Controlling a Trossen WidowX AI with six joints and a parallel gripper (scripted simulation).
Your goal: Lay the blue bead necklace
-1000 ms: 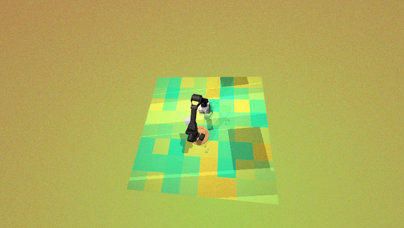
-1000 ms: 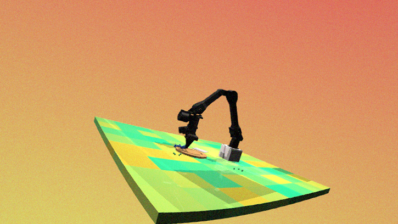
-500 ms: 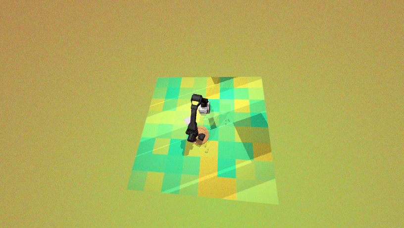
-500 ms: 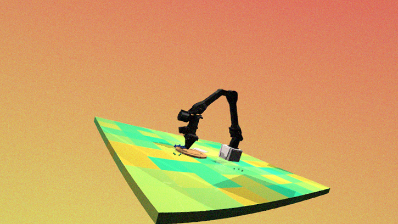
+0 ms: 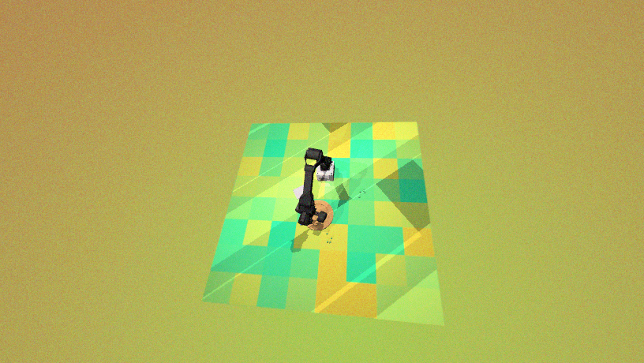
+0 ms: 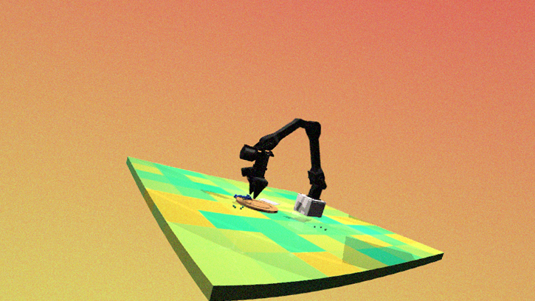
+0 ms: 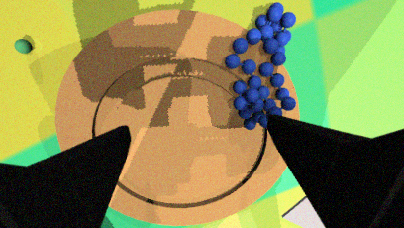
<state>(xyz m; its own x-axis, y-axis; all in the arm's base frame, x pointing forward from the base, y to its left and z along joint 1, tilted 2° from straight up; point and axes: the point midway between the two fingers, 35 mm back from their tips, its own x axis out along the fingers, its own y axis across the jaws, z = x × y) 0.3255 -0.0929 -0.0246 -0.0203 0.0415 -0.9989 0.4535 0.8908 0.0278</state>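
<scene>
Right now my gripper tip is 20 mm past the round bead board, 30 mm to the right of it and 30 mm above it. Round my gripper tip: flat grey piece 200 mm behind, 80 mm to the right, 30 mm below.
</scene>
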